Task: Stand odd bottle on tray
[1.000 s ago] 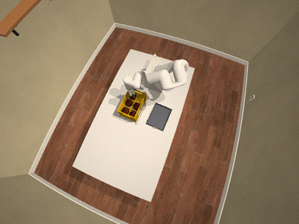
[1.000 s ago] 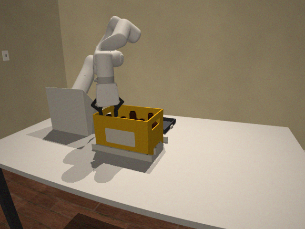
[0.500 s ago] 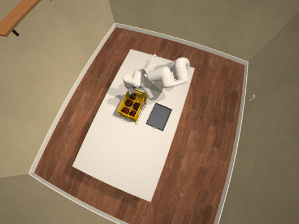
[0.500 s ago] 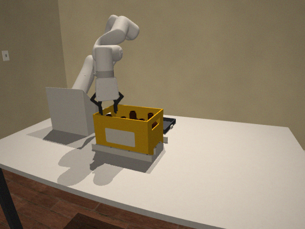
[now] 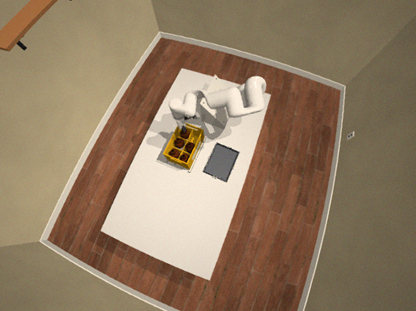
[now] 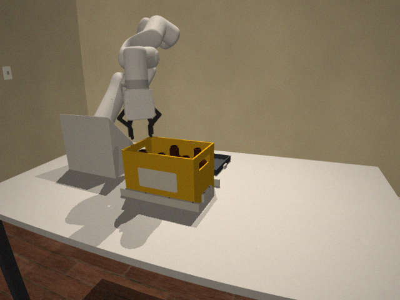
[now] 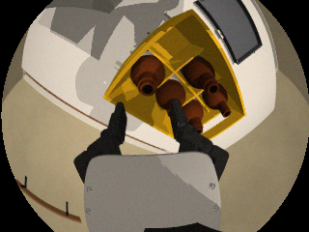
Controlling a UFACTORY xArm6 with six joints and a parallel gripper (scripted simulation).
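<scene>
My gripper is now 170 mm short of the glass bottle, 10 mm to the left of it and 140 mm above it. The rest, counted from my hand: yellow crate (90 mm ahead, 40 mm to the left, 140 mm below); then dark grey tray (90 mm ahead, 330 mm to the left, 210 mm below).
</scene>
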